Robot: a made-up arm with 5 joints.
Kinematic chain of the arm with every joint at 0, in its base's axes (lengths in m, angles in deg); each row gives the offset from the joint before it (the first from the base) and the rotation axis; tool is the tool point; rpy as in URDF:
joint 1: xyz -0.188 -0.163 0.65 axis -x
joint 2: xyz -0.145 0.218 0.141 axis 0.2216 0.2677 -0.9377
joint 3: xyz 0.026 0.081 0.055 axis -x
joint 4: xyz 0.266 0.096 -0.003 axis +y
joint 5: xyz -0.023 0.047 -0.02 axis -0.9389 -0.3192 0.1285
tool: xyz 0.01 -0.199 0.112 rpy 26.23 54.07 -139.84
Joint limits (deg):
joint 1: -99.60..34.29
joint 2: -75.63..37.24
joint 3: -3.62..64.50
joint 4: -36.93..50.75
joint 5: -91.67..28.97
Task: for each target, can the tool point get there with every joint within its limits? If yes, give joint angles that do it. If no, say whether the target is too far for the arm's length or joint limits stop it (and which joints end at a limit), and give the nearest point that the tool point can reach.
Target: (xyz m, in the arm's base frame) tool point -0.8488 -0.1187 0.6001
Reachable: no: joint limits stop it (at a limit: joint 1, joint 2, joint 3, joint 4, joint 5) | nearest point -0.3941 0.1620 0.5423 | short by 0.537 m
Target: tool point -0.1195 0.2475 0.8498
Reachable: yes | joints 8.66 -33.96 28.12 -15.52 -25.32
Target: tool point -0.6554 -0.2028 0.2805
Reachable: no: joint limits stop it (at a limit: joint 1, joint 2, joint 3, joint 5) | nearest point -0.3600 0.1565 0.4750 | short by 0.504 m
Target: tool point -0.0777 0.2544 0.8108
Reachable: yes | joints 19.14 -14.54 51.35 15.41 -18.53
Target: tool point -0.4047 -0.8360 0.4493
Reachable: no: joint limits stop it (at a limit: joint 1, joint 2, joint 3, joint 5) | nearest point -0.0866 -0.4874 0.7320 | short by 0.550 m
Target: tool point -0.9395 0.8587 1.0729
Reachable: no: too far | nearest point -0.4680 0.4580 0.9070 | short by 0.641 m
